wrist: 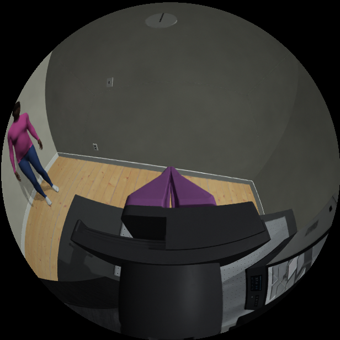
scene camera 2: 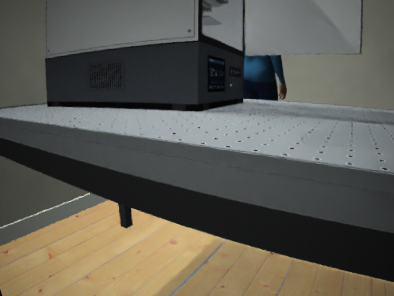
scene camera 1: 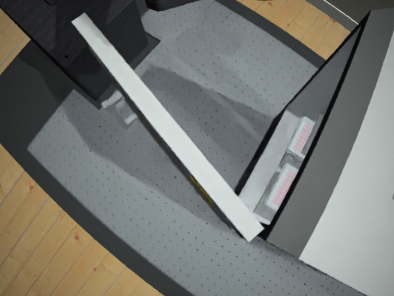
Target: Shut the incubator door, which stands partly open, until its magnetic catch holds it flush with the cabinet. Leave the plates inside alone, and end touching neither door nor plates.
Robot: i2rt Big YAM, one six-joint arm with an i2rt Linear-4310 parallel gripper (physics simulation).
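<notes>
The incubator door stands well open, seen edge-on from above in scene camera 1 and as a pale panel in scene camera 2. Its hinge end meets the near corner of the cabinet; its free end reaches far out over the bench. Two plates with pink wells, one farther back and one nearer, lie inside the cabinet. My gripper is shut and empty, its purple fingertips together, pointing toward the far wall. The door does not show clearly in the wrist view. Neither scene view shows my fingers.
The perforated bench top lies under the door and cabinet. A dark block stands by the door's free end, and a pale bracket shows beside the door. The cabinet's control panel shows low right in the wrist view. A person stands at left.
</notes>
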